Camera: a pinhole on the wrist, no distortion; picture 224 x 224 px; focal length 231.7 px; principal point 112.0 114.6 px. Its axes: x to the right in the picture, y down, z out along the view. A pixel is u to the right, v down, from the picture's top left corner.
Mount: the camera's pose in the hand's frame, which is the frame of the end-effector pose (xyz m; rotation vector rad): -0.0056 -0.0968 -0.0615 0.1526 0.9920 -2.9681
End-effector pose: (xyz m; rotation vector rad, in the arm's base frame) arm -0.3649 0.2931 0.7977 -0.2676 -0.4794 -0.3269
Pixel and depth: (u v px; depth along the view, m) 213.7 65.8 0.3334
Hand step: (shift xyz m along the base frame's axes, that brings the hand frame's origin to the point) -0.3350 -0.0969 0.1492
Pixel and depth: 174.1 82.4 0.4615
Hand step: -0.3963 -0.1421 0.2548
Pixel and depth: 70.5 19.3 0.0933
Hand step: -0.0591 -0.1001 0.0537
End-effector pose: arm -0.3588 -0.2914 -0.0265 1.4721 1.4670 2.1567
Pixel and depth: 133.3 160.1 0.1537
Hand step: -0.0312 0.1161 -0.1833
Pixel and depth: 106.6 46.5 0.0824
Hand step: -0.0268 0.0698 -0.1050
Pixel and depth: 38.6 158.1 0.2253
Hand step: -0.0471 0.2267 -0.1730
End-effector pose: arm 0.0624 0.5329 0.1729 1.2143 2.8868 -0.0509
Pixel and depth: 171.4 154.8 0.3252
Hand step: -0.1594 -0.3220 -0.1439
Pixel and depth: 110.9 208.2 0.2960
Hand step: -0.2467 -0.2807 -0.0919
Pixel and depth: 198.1 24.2 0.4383
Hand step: -0.0089 -0.3185 -0.3634
